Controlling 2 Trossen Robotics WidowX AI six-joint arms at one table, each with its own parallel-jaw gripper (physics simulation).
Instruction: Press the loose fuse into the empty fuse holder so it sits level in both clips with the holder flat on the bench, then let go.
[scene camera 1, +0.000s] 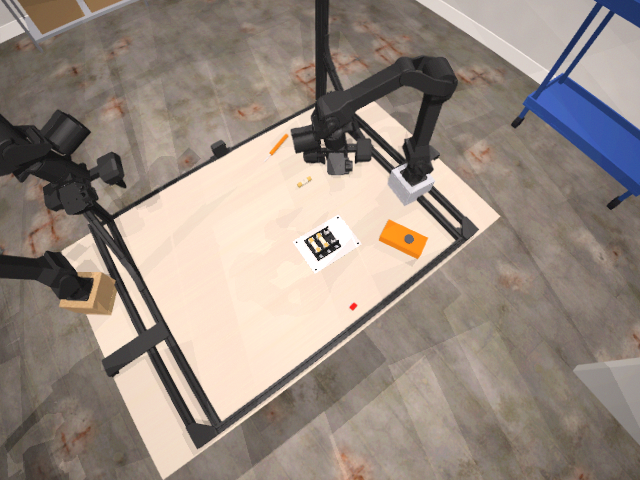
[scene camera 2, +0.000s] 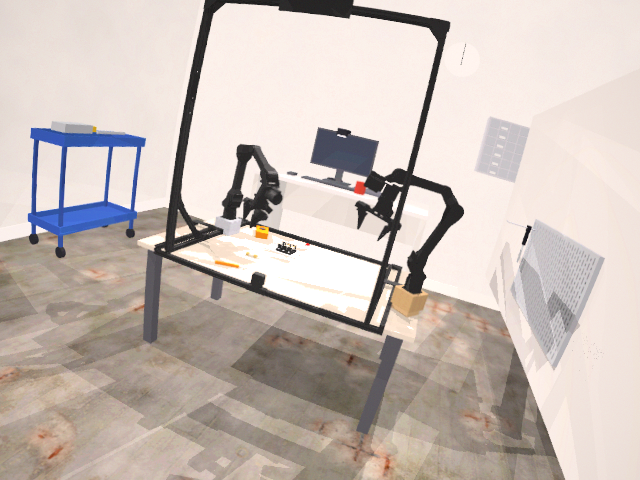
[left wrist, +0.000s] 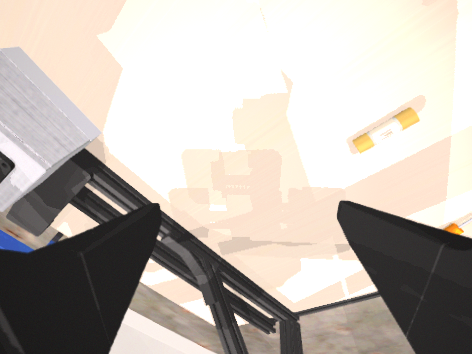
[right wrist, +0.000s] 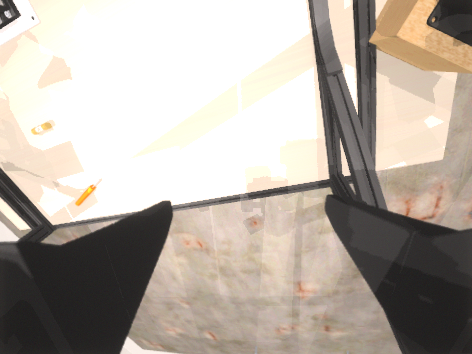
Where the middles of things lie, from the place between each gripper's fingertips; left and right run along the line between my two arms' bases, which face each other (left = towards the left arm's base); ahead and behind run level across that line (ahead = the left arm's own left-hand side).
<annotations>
Now: the orange box (scene camera 1: 395, 235) 260 mm ahead of my left hand, 100 mm to the left of it and 100 mm below it.
Right now my right hand is 71 cm to the right of the orange box, 28 cm short of it and 25 cm above it.
</annotations>
